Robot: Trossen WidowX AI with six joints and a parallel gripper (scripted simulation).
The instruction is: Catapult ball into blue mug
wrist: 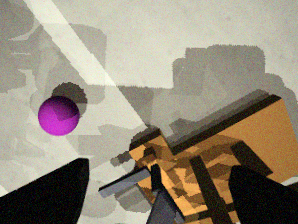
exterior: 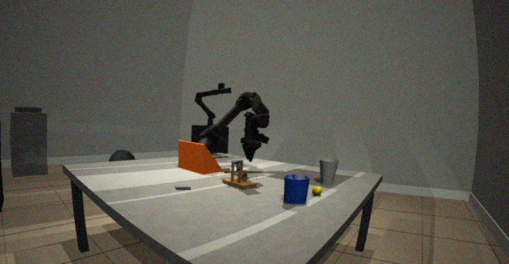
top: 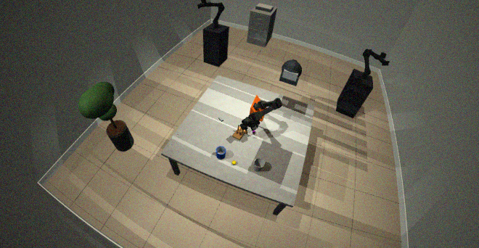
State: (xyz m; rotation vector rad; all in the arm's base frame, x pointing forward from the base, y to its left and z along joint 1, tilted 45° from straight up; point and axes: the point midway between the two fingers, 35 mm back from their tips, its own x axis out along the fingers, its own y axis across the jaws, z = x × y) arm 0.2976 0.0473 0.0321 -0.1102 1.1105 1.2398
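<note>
The purple ball is 90 mm below my gripper tip, 60 mm behind it and 40 mm to the left of it. Also, from my gripper tip: yellow ball: 350 mm ahead, 80 mm below, 20 mm to the left; then dark flat object: 340 mm to the right, 100 mm below, 50 mm behind; then wooden catapult: 60 mm to the right, 50 mm below, 20 mm behind.
</note>
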